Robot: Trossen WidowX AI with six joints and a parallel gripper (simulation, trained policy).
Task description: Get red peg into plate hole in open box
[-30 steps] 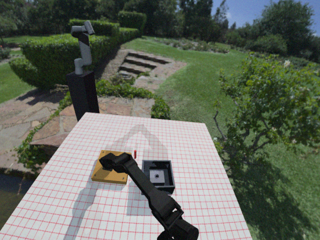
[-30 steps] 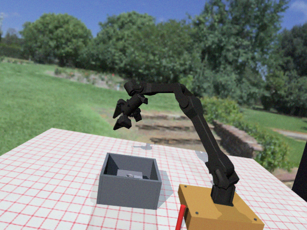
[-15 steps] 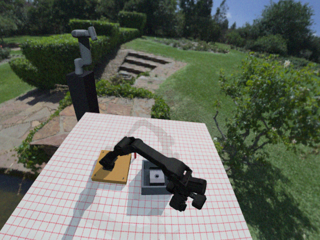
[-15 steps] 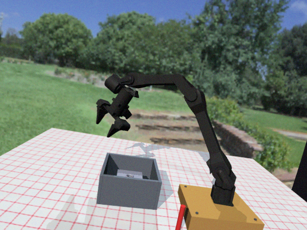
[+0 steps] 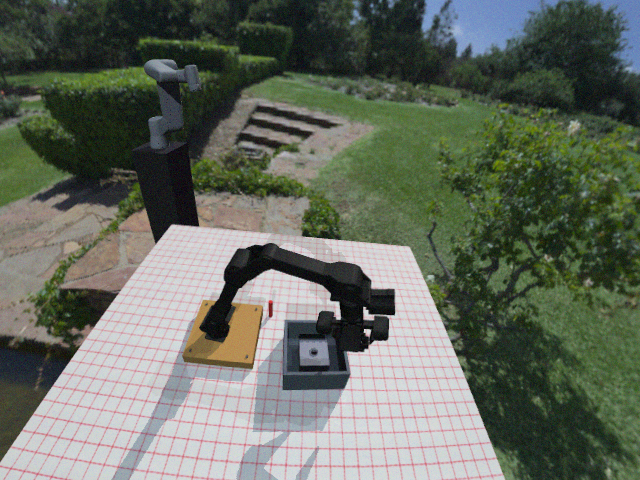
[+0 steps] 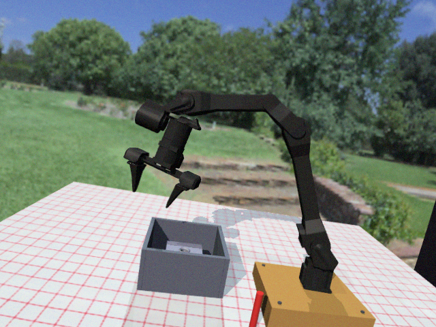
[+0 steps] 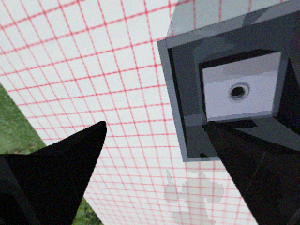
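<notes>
The red peg is 280 mm behind my gripper tip, 170 mm to the left of it and 130 mm below it. Also, from my gripper tip: grey plate (100 mm behind, 10 mm to the left, 120 mm below); grey box (100 mm behind, 10 mm to the left, 140 mm below).
</notes>
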